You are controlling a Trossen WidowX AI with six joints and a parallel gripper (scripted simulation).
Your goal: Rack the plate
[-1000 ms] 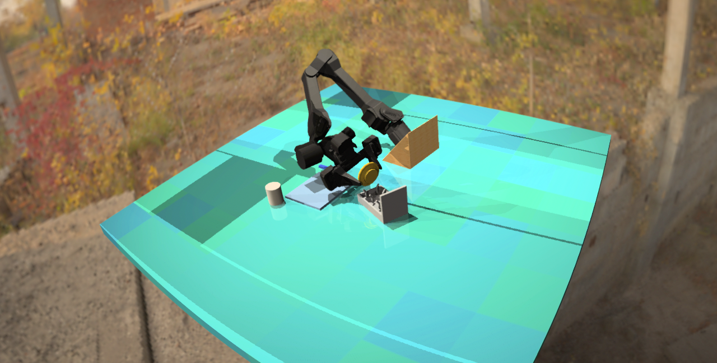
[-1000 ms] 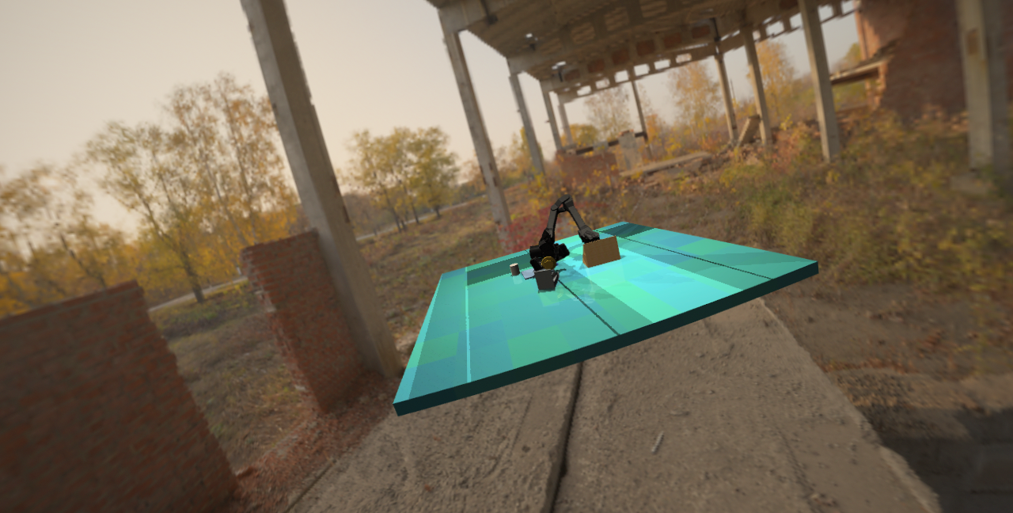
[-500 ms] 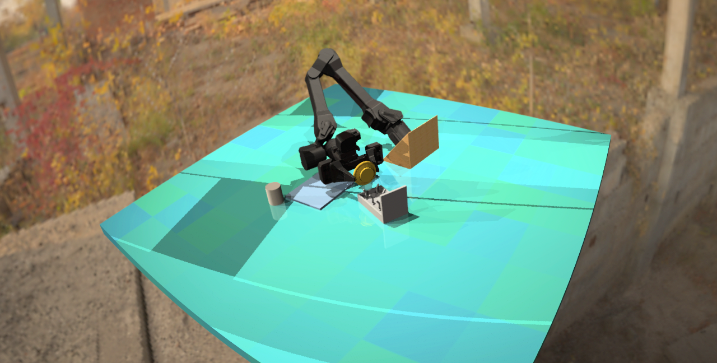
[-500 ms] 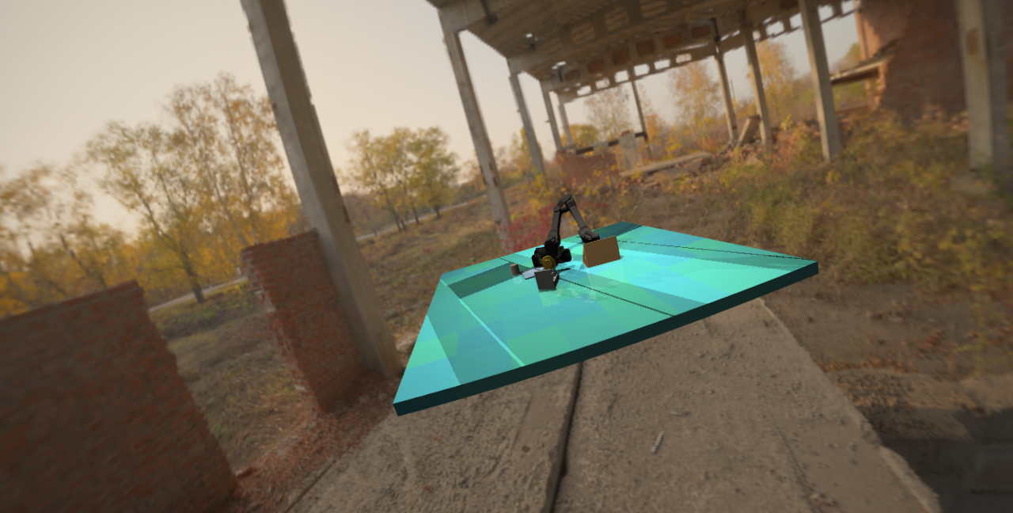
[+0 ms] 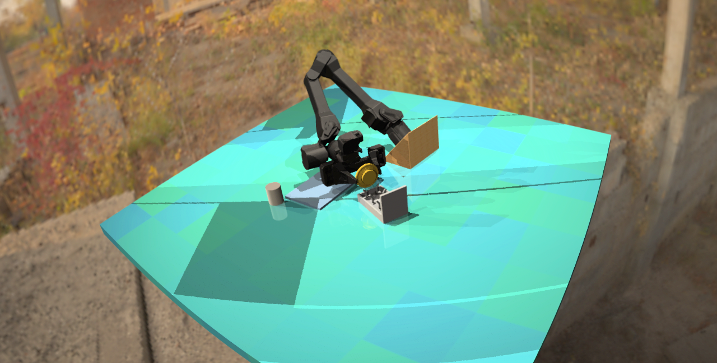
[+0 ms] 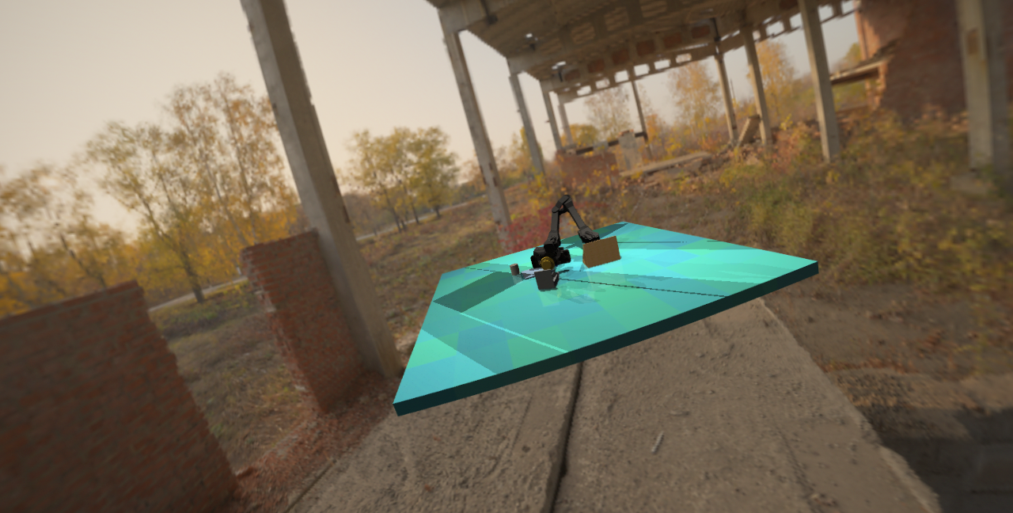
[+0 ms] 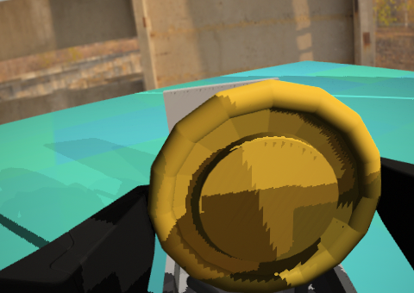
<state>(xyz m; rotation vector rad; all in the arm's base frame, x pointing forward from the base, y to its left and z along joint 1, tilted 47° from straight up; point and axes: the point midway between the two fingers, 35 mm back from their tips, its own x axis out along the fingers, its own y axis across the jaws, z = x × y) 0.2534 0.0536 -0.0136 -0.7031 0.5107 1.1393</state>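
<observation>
The grey dish rack lies 1 cm ahead of my gripper tip, 5 cm to the left of it and 4 cm below it. Also, from my gripper tip: pale blue mat (4 cm ahead, 15 cm to the right, 6 cm below); yellow plate (1 cm to the right); blue spoon (6 cm behind, 20 cm to the right, 6 cm below).
</observation>
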